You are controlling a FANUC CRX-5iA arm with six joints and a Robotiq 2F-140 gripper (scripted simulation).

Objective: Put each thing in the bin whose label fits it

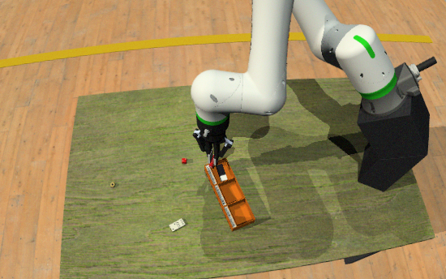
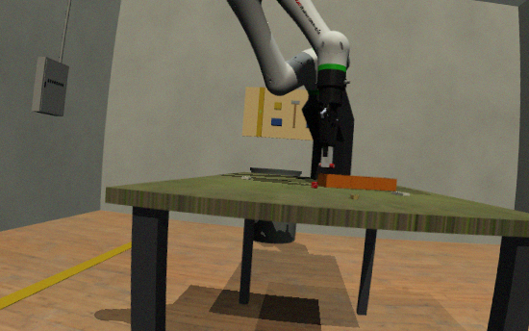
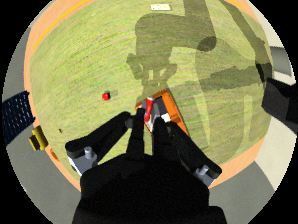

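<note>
The orange bin lies 40 mm behind my hand, 110 mm to the left of it and 80 mm below it. Round my hand: black-and-white block: 30 mm behind, 30 mm to the left, 80 mm below; then red cylinder: 30 mm below; then small red cube: 100 mm ahead, 40 mm to the right, 90 mm below.
</note>
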